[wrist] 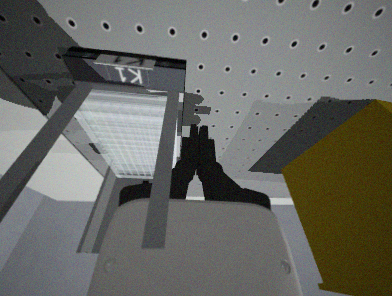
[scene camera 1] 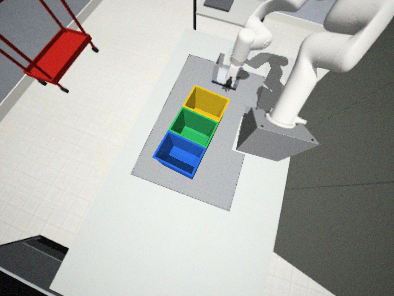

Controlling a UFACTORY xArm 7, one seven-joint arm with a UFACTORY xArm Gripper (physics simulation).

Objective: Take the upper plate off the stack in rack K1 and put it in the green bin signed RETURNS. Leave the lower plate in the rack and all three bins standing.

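Where they show: gripper, fingertip midpoint: (wrist: 197, 135) (scene camera 1: 228, 85); arm's base, link origin: (scene camera 1: 279, 121).
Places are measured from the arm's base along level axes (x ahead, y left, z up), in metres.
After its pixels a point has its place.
Observation:
Rack K1 (scene camera 1: 220, 60) {x 0.339, y -0.362, z -0.109 m} (wrist: 169, 77) {x 0.210, y -0.273, z -0.182 m} stands at the far end of the grey mat, its label upside down in the wrist view. Clear, ribbed plates (wrist: 130, 132) {x 0.248, y -0.311, z -0.152 m} lie stacked in it; I cannot tell the upper from the lower. My gripper (scene camera 1: 226, 88) {x 0.255, y -0.247, z -0.157 m} (wrist: 197, 135) {x 0.255, y -0.247, z -0.157 m} is shut and empty. Its fingertips are near the rack's front edge in the scene view and just right of the plates in the wrist view. A rack post partly covers the gripper's body there. The green bin (scene camera 1: 194, 123) {x 0.361, y 0.070, z -0.118 m} stands upright between the yellow bin (scene camera 1: 212, 102) {x 0.306, y -0.054, z -0.084 m} (wrist: 345, 200) {x 0.321, y -0.059, z -0.112 m} and the blue bin (scene camera 1: 184, 149) {x 0.373, y 0.202, z -0.169 m}; its sign is not readable.
The yellow bin is the one nearest the rack. The perforated grey mat (scene camera 1: 215, 185) {x 0.169, y 0.324, z -0.198 m} (wrist: 220, 55) {x 0.197, y -0.230, z -0.198 m} lies on the white table (scene camera 1: 150, 235) {x 0.395, y 0.633, z -0.211 m}. The arm's grey base block (scene camera 1: 275, 140) {x 0.012, y 0.105, z 0.019 m} stands right of the bins. A red cart (scene camera 1: 59, 56) stands on the floor at the upper left.

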